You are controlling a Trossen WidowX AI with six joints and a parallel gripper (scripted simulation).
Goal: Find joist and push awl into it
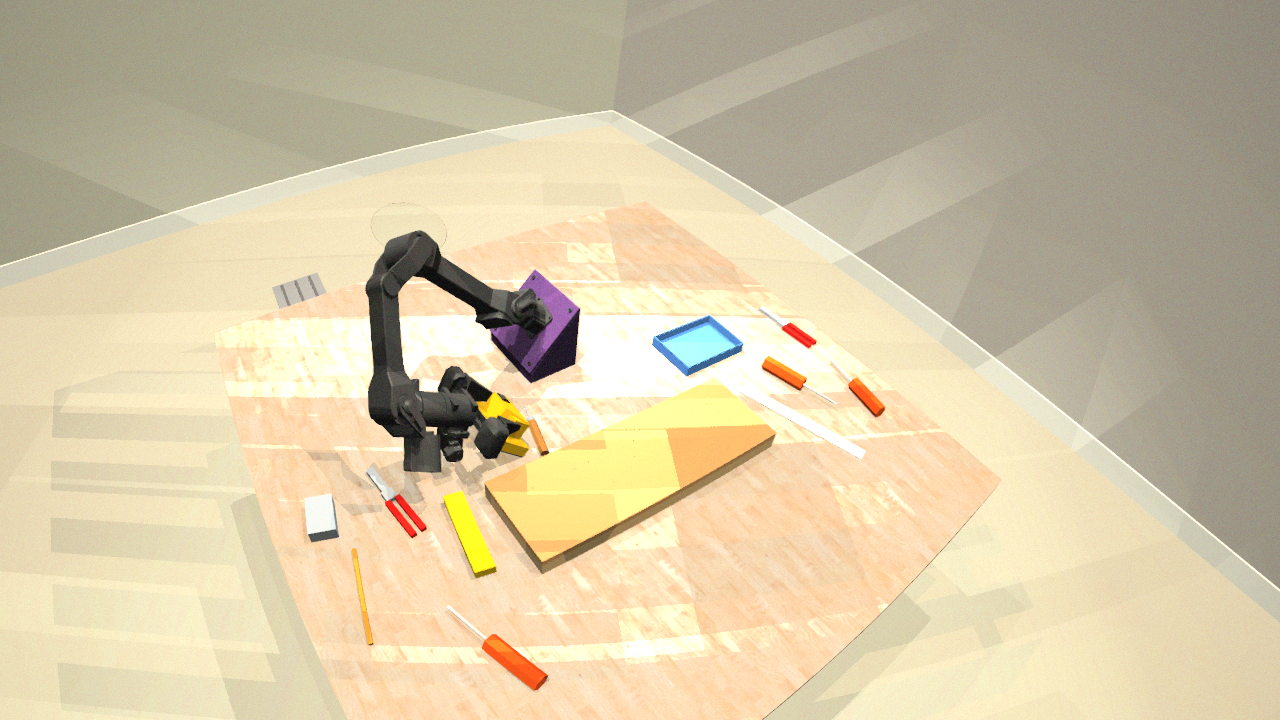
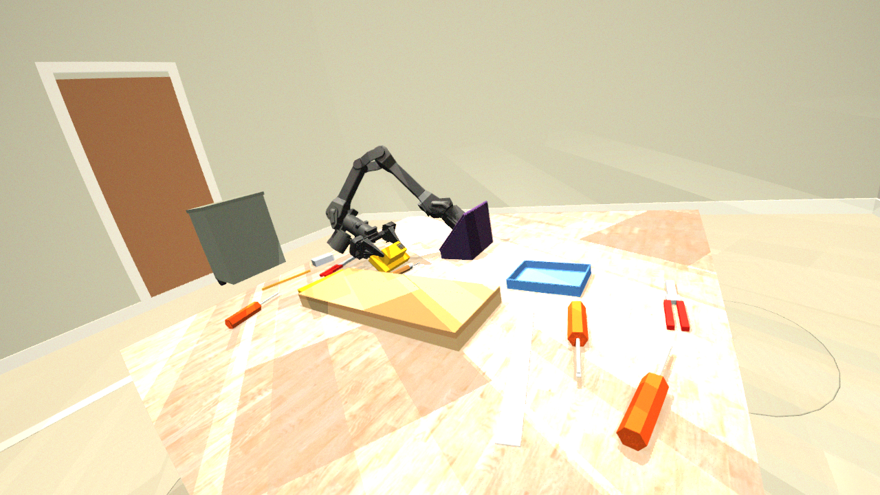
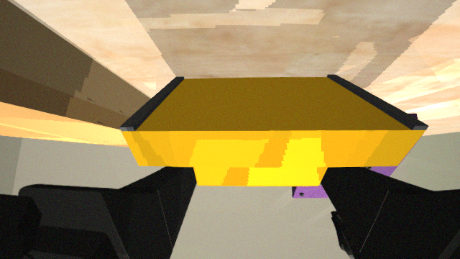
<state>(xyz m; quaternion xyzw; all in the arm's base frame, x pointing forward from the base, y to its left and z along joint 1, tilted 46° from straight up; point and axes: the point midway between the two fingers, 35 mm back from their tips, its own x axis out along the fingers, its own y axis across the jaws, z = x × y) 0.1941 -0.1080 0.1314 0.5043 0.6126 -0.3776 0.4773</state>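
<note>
The yellow stud finder is 1 cm behind my gripper tip. From my gripper tip the other things lie so: yellow level 18 cm ahead, 15 cm to the right, 5 cm below; then grey block 38 cm to the right, 6 cm ahead, 5 cm below; then awl 5 cm to the left, 5 cm below.
</note>
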